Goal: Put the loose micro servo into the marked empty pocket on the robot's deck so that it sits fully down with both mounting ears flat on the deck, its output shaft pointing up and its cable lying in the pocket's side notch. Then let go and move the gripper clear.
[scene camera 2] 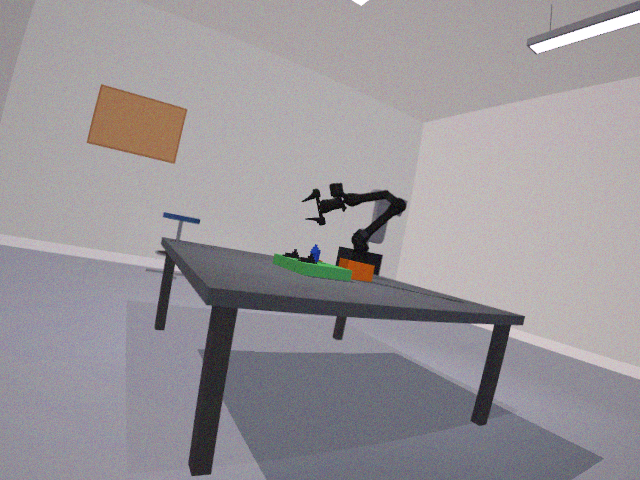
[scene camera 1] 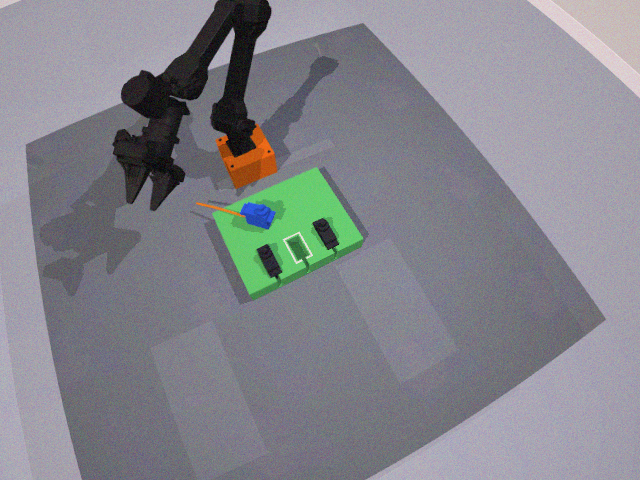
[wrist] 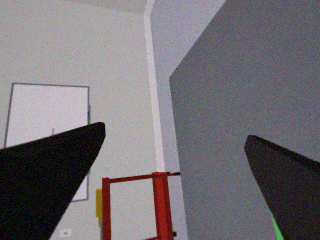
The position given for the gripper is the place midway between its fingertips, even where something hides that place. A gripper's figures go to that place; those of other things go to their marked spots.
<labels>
The gripper (scene camera 1: 141, 207) is 0.75 m from the lens. A blue micro servo (scene camera 1: 259, 215) is 0.87 m from the lens. A green deck (scene camera 1: 299, 201) is 0.95 m from the lens.
</labels>
